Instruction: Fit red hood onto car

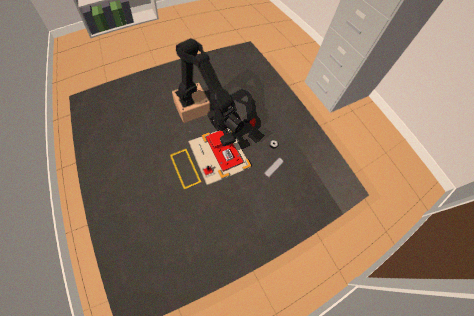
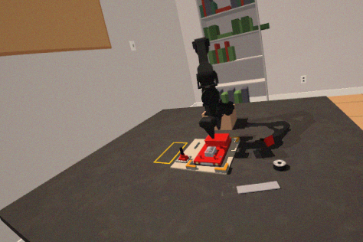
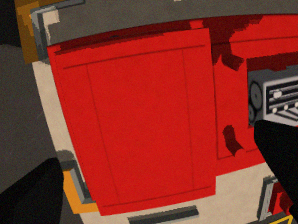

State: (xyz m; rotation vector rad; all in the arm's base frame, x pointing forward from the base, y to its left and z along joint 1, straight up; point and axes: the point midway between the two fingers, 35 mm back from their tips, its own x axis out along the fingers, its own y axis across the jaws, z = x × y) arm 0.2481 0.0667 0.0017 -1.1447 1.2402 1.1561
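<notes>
The red hood lies 3 cm below my gripper tip. The rest, counted from my gripper tip: grey engine block (9 cm ahead, 4 cm below).
</notes>
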